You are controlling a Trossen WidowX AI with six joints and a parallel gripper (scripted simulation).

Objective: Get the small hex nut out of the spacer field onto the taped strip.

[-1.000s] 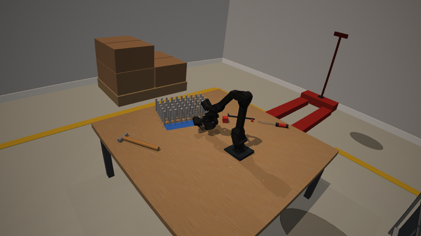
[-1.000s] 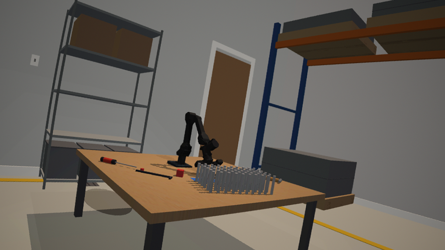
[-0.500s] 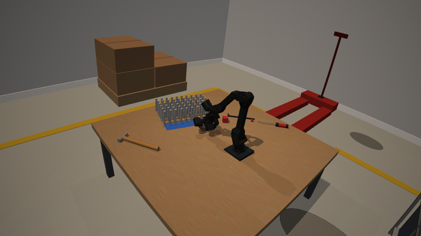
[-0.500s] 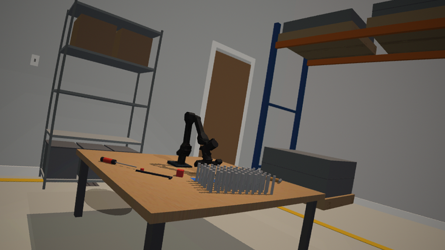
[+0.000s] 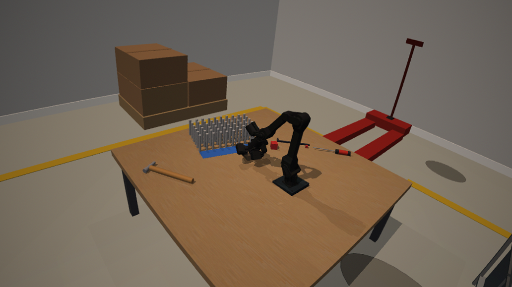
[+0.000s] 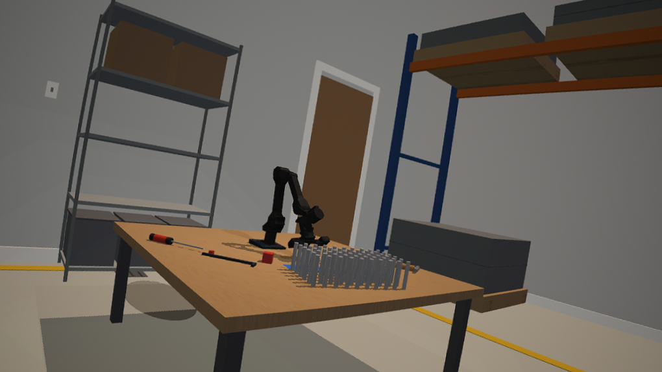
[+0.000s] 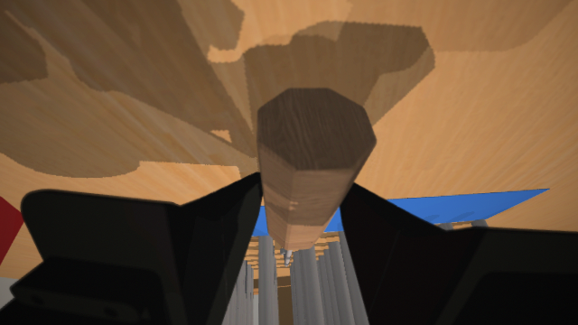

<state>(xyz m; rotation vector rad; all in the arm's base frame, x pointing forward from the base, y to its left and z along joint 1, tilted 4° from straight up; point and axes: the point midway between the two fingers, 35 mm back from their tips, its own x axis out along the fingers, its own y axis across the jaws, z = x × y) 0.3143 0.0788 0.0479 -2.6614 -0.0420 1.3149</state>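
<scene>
Now: gripper tip 100 mm short of the hook tool and 10 mm to the left of it. Also, from my gripper tip: red cube: 30 mm ahead, 220 mm to the right; blue taped strip: 100 mm ahead, 40 mm to the left, 20 mm below; hex nut: 210 mm ahead, 10 mm to the right, 10 mm below.
</scene>
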